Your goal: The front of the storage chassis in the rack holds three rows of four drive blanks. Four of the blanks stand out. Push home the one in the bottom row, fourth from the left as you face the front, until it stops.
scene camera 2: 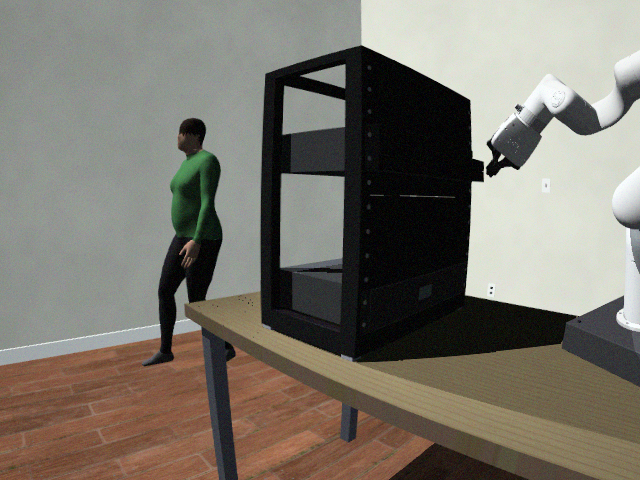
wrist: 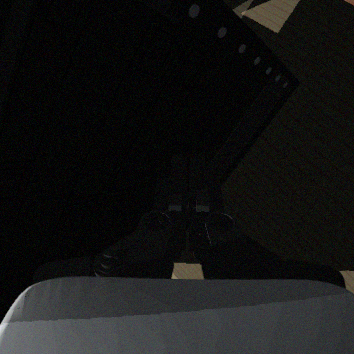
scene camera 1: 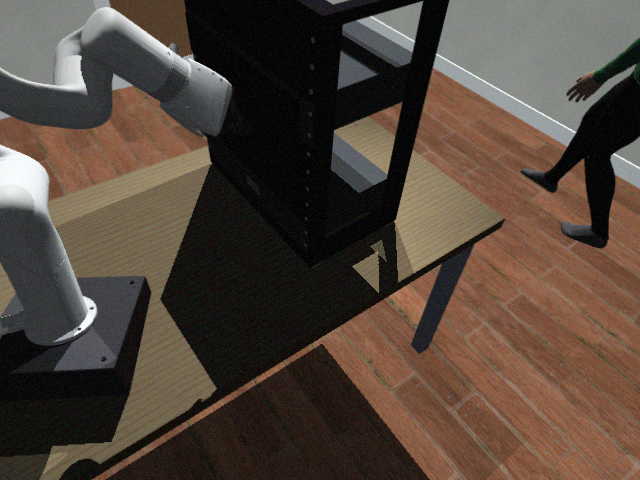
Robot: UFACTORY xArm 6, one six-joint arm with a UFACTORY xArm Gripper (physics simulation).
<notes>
I see my gripper and a black rack.
My gripper is seen too in scene camera 2 and in the wrist view.
</notes>
